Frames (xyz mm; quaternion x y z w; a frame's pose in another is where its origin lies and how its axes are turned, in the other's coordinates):
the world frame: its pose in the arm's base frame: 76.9 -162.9 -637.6 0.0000 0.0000 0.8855 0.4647
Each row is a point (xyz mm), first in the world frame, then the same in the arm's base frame.
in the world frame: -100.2 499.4 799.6
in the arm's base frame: -277.1 -529.1 162.0
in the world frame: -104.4 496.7 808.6
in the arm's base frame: -272.5 -531.0 171.0
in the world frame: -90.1 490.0 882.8
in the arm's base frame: -275.2 -515.4 245.2
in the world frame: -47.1 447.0 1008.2
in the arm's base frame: -264.2 -455.6 370.6
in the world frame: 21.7 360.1 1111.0
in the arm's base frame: -231.8 -349.6 473.4
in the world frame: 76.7 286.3 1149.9
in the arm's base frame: -202.3 -262.4 512.3
